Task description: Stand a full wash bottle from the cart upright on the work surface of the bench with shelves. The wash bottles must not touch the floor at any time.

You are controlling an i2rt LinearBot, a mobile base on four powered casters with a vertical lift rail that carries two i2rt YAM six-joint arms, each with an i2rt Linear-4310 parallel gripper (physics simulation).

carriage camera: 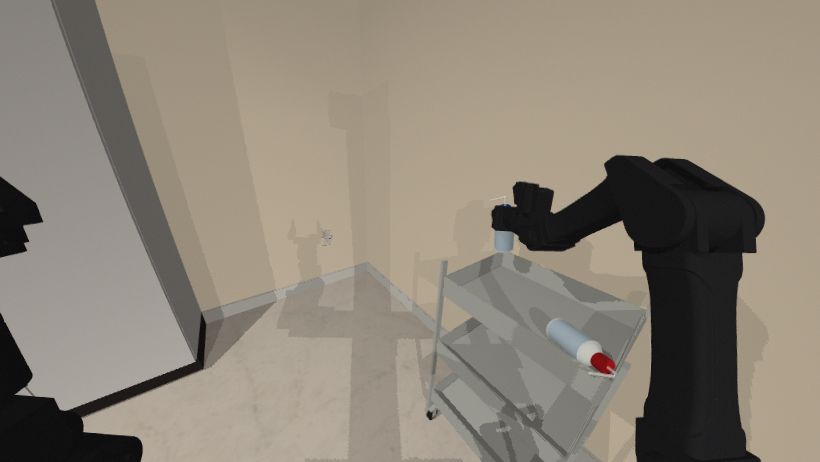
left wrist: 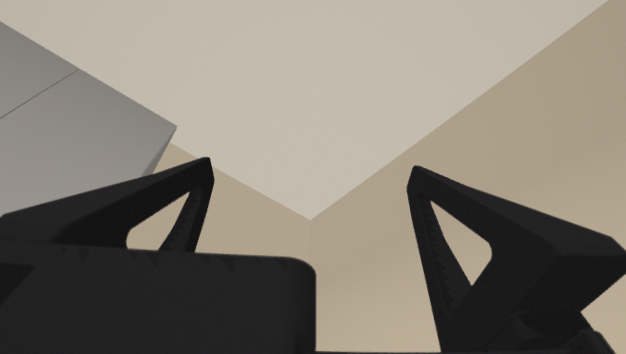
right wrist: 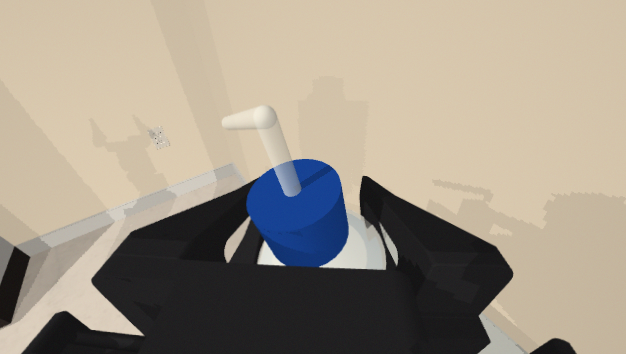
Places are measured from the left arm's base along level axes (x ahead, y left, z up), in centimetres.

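Where they show: left gripper, between the fingertips: (left wrist: 311, 172); right gripper, between the fingertips: (carriage camera: 499, 212) (right wrist: 316, 184).
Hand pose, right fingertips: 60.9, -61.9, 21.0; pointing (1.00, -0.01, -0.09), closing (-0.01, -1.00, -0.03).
Note:
After its pixels a point has its place, as x, y, z.
A wash bottle with a blue cap and a bent white spout (carriage camera: 503, 241) @(54.6, -61.9, 13.9) (right wrist: 305, 215) @(55.7, -61.9, 24.5) is upright between the fingers of my right gripper (carriage camera: 502, 219) @(60.9, -61.9, 21.0) (right wrist: 316, 184) @(60.9, -61.9, 21.0), which is shut on it. Its base shows above the far corner of the grey cart (carriage camera: 438, 315) @(52.1, -43.8, -12.6), apart from the top shelf. A second wash bottle (carriage camera: 568, 338) @(28.5, -68.6, 2.1), with a red cap, lies on its side on the cart's top shelf. My left gripper (left wrist: 311, 172) @(3.4, 0.6, 44.2) is open and empty, pointing at the upper wall and ceiling. The bench with shelves does not show clearly in these views.
A tall grey cabinet-like block (carriage camera: 86, 229) @(62.4, 76.9, 11.2) (left wrist: 75, 135) @(54.0, 88.5, 110.2) with a dark base stands at the left. The cart has lower shelves under the top one. Beige walls meet in a corner behind, with a wall outlet (carriage camera: 326, 237) @(153.4, 26.4, -29.8) (right wrist: 159, 137) @(154.2, 25.9, -30.2) near it.

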